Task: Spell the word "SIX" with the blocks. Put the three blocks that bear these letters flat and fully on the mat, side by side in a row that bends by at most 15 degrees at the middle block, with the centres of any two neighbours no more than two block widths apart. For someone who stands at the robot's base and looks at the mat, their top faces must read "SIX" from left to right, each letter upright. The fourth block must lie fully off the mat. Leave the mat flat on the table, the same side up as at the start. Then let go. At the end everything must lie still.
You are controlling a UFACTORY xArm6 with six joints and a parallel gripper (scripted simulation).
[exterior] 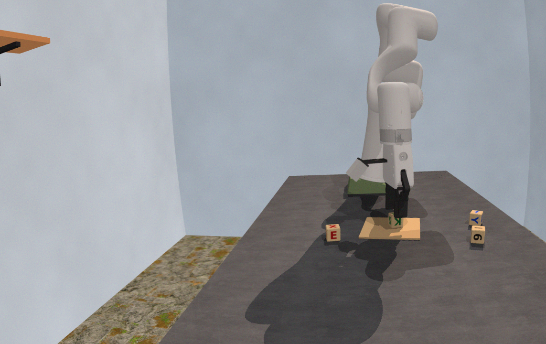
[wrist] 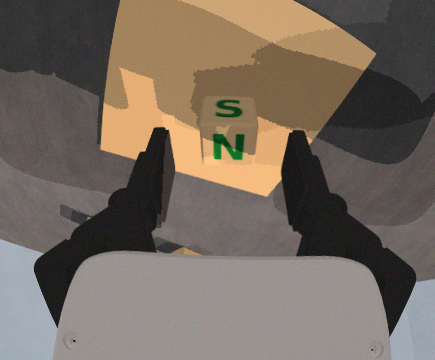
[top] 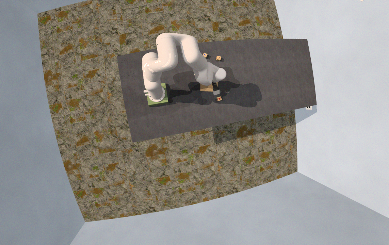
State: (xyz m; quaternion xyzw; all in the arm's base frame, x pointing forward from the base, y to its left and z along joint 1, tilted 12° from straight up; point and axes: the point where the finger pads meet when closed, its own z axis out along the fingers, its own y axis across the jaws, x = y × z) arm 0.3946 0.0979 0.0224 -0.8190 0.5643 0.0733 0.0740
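Right now the S block is 3 cm below my hand. Also, from my hand: X block: 9 cm ahead, 14 cm to the right, 4 cm below; tan mat: 1 cm ahead, 1 cm to the right, 5 cm below; blue-lettered block: 3 cm behind, 21 cm to the left, 4 cm below.
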